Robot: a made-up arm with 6 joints.
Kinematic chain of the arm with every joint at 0, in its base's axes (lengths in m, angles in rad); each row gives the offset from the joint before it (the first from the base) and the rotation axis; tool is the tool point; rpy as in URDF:
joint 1: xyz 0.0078 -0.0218 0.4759 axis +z
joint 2: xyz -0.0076 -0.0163 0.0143 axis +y
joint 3: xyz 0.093 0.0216 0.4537 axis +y
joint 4: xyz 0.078 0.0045 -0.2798 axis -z
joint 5: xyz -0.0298 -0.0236 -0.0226 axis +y
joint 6: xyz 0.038 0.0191 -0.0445 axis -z
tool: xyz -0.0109 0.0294 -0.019 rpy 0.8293 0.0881 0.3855
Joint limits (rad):
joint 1: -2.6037..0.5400
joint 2: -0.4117..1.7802
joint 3: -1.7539..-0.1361
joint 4: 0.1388..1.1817
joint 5: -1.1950..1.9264
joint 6: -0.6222..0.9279
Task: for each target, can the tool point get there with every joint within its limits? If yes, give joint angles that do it. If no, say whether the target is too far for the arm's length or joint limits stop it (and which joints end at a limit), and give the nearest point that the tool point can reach.
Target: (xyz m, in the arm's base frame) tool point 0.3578 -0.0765 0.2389
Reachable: yes | joints -0.2672 1.1117 -0.6488 0.9604 0.2153 -0.1126
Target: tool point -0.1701 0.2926 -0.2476
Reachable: no: joint limits stop it (at a limit: joint 1, joint 2, joint 4, joint 6) | nearest point 0.1265 0.1567 0.0024 | short by 0.411 m
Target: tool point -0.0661 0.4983 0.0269
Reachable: no: joint limits stop it (at a limit: joint 1, joint 2, joint 4, joint 5, joint 6) | nearest point 0.1289 0.1889 0.0376 | short by 0.366 m
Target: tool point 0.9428 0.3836 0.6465
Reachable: no: too far | nearest point 0.6955 0.2764 0.6055 | short by 0.273 m
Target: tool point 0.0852 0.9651 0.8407
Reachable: no: too far | nearest point 0.4390 0.3748 0.8407 | short by 0.688 m
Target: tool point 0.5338 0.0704 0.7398
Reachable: yes | joints 0.0771 0.2804 -1.3215 0.3206 0.8625 -0.1557
